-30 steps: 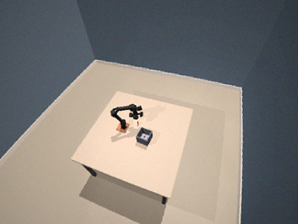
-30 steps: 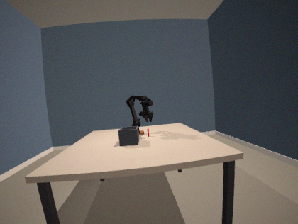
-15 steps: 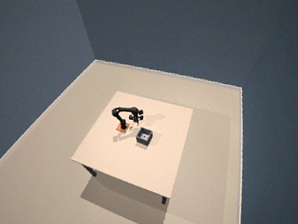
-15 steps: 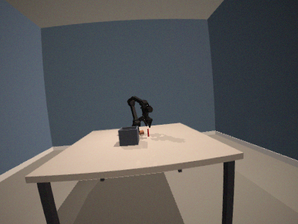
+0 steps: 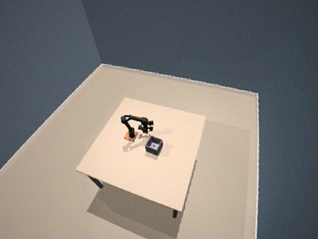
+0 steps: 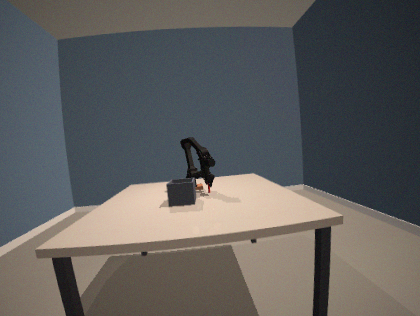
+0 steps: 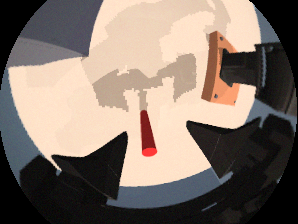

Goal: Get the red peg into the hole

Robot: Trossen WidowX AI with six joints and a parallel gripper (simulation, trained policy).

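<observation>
The red peg is 20 mm ahead of my gripper tip.
</observation>
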